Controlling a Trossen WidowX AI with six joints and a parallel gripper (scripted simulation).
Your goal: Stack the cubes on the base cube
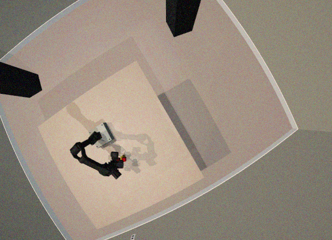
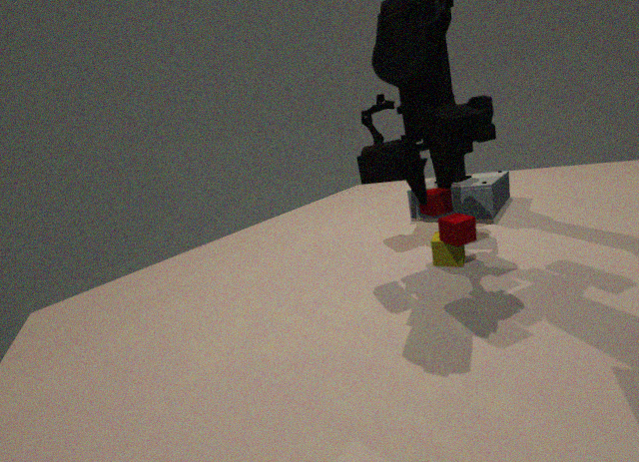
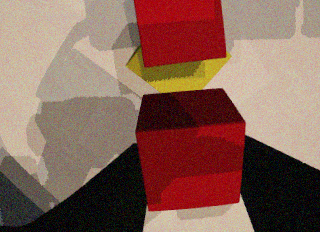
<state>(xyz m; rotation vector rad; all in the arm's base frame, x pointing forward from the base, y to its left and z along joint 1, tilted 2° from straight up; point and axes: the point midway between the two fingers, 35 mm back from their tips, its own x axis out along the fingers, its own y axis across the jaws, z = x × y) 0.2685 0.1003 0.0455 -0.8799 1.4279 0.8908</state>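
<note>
The yellow base cube lies 10 mm ahead of my gripper tip, 20 mm to the left of it and 70 mm below it. The rest, counted from my gripper tip: red cube: right at my gripper tip.
</note>
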